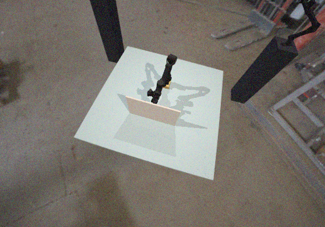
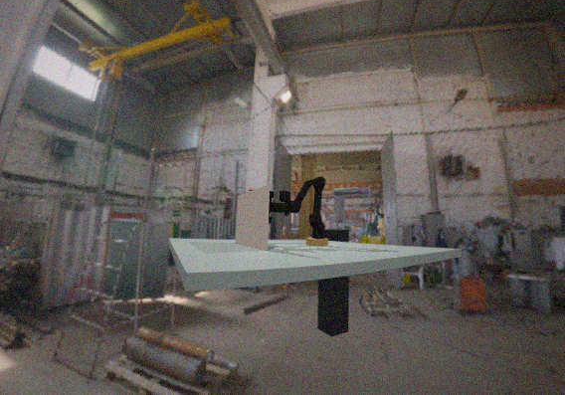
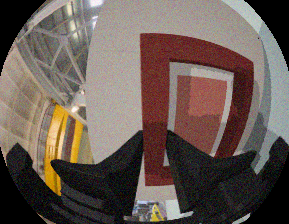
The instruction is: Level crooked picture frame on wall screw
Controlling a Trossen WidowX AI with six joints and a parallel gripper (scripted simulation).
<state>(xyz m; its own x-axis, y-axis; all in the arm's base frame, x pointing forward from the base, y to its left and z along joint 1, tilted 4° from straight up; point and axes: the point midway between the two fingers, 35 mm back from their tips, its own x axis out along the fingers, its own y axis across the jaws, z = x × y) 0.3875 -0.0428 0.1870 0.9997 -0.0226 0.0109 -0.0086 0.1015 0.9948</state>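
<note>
Now: the picture frame 50 mm below my gripper tip, 10 mm to the right of it and 10 mm ahead of it. From my gripper tip the other things lie so: wall panel: 70 mm below, 20 mm ahead.
</note>
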